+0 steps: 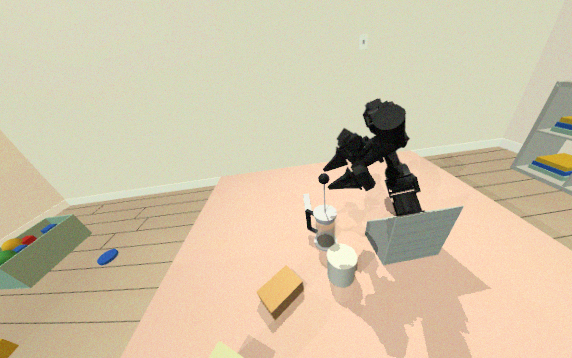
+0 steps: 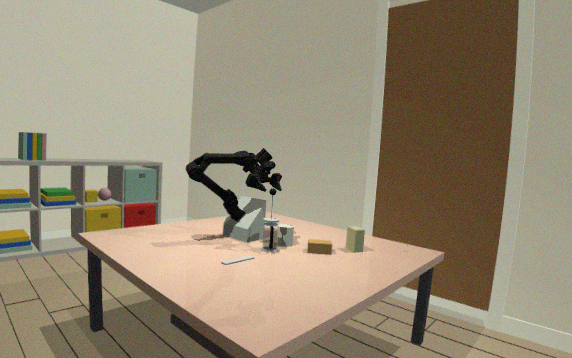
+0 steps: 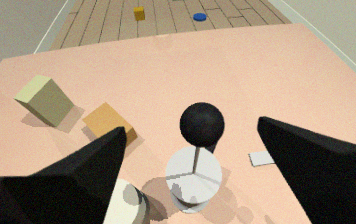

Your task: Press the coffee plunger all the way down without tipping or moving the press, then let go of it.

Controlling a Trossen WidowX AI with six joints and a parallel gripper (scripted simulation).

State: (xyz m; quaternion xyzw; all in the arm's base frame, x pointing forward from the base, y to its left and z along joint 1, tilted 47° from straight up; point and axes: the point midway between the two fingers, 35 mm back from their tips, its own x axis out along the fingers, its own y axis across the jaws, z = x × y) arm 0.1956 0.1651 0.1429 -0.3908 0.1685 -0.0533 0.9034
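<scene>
Now: the coffee press 140 mm below my gripper tip, 20 mm to the right of it and 20 mm ahead of it. The rest, counted from my gripper tip: orange block: 250 mm below, 180 mm to the left, 150 mm ahead.
</scene>
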